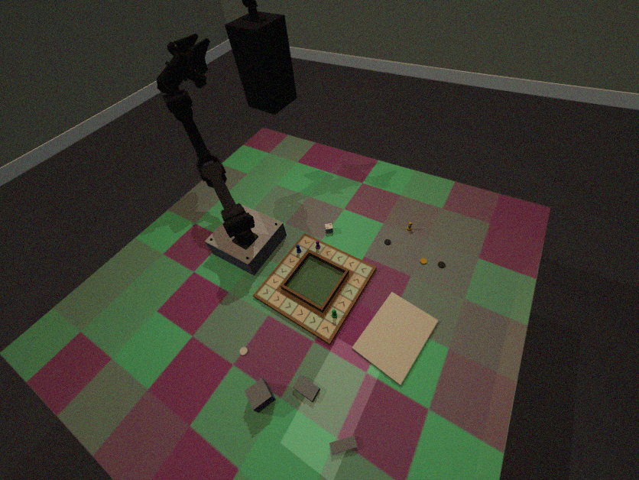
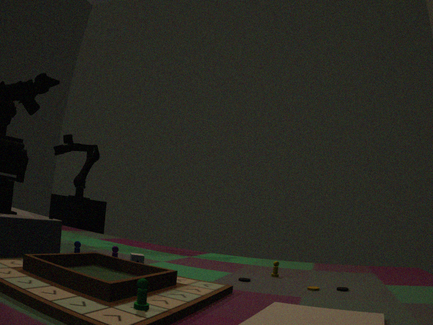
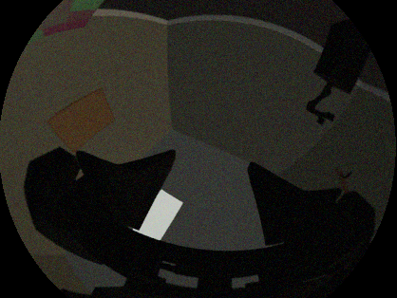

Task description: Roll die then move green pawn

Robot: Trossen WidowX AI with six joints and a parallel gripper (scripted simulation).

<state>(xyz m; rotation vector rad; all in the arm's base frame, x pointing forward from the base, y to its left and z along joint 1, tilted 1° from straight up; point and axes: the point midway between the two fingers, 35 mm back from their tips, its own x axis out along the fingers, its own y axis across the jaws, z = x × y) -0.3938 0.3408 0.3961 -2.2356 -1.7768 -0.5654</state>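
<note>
My gripper tip is 560 mm short of the white die, 150 mm to the left of it and 480 mm above it. From my gripper tip the other things lie so: blue pawn: 530 mm ahead, 290 mm to the right, 470 mm below; purple pawn: 580 mm ahead, 240 mm to the right, 470 mm below; sunken green tray: 650 mm ahead, 350 mm to the right, 490 mm below.
</note>
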